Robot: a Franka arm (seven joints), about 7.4 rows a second.
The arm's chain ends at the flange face. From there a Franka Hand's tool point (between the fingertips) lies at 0.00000 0.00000 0.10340 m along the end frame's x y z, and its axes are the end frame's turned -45 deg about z.
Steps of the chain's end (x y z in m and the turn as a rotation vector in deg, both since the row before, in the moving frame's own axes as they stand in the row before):
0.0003 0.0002 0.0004 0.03 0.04 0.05
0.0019 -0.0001 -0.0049 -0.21 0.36 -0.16
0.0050 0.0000 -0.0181 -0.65 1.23 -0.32
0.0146 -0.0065 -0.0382 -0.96 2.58 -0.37
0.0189 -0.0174 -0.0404 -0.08 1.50 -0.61
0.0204 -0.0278 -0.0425 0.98 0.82 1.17
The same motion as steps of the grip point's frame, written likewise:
0.0002 0.0004 0.0004 -0.01 0.05 0.05
0.0016 0.0020 -0.0049 -0.40 0.11 -0.16
0.0043 0.0059 -0.0181 -1.33 0.41 -0.32
0.0170 0.0102 -0.0383 -2.50 1.15 -0.37
0.0275 0.0031 -0.0404 -1.12 1.00 -0.61
0.0364 -0.0054 -0.0425 0.11 1.27 1.17

